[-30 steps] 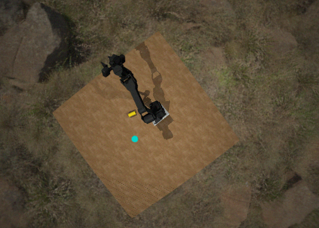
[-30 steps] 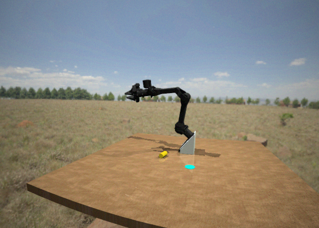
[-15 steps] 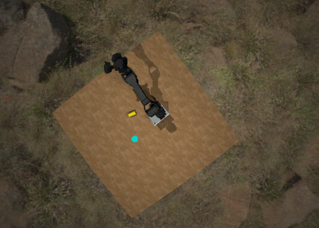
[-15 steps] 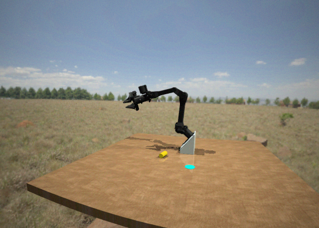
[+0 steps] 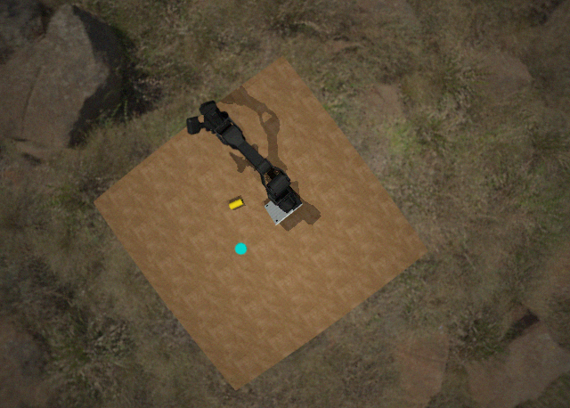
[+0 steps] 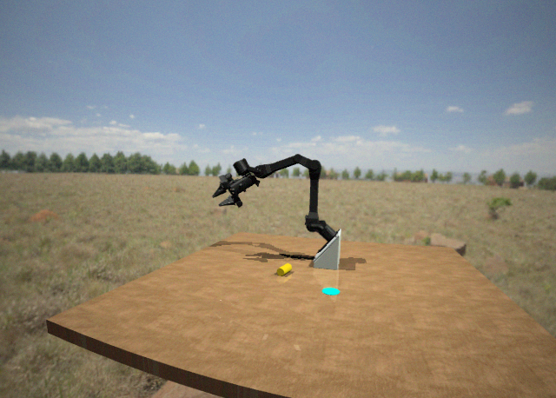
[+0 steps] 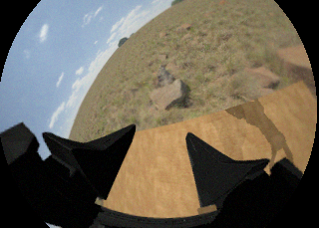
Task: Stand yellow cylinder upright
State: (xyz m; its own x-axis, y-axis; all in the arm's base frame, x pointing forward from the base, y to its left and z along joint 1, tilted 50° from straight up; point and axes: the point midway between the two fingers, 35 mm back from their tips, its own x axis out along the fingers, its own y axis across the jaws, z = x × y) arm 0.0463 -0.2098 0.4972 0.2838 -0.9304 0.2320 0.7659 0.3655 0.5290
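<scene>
The yellow tall cylinder is 150 mm ahead of my gripper tip, 360 mm to the left of it and 240 mm below it. Round my gripper tip: cyan circle (290 mm ahead, 550 mm to the left, 260 mm below).
</scene>
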